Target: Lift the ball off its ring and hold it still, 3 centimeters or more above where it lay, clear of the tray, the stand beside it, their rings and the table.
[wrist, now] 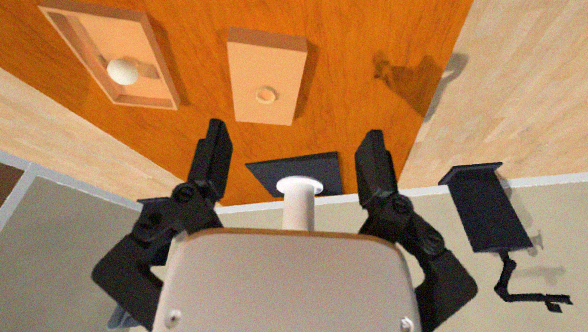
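Note:
A white ball (122, 71) lies inside the shallow, walled tray (163, 75) at the upper left of the wrist view; its ring is hidden under it. The stand (265, 65), a flat-topped tan block, is beside the tray to the right, with a small pale ring (258, 95) on its top. My gripper (295, 137) is open, with nothing between its fingers. It hangs above the table, tilted, and the ball is beyond the left finger, up and to the left in the view.
The orange wooden table (345, 100) carries the tray and stand. A dark plate (325, 172) with a white round base and post (298, 205) is at its near end. Dark equipment (492, 210) is at the right, past the table. A gripper shadow falls at the table's right edge.

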